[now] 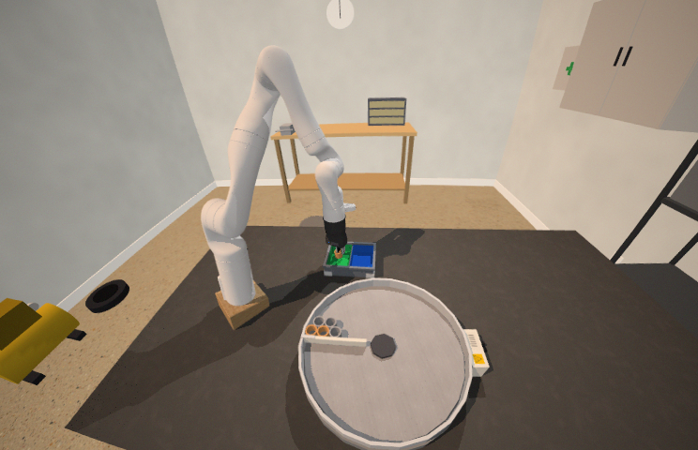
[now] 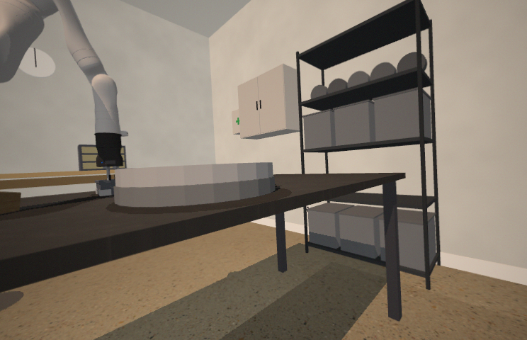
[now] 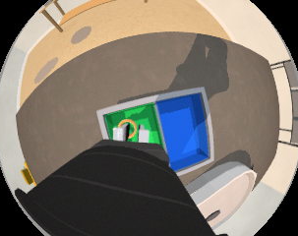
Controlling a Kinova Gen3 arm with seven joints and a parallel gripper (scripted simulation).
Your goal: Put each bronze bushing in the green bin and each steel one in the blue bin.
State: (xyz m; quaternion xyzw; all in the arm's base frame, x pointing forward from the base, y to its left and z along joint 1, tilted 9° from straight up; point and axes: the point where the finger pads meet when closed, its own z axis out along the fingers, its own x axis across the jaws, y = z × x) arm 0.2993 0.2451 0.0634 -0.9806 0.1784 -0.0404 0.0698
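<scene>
The green bin is 4 cm ahead of my hand, 3 cm to the right of it and 3 cm below it. The rest, counted from my hand: turntable: 39 cm to the right, 15 cm ahead.
</scene>
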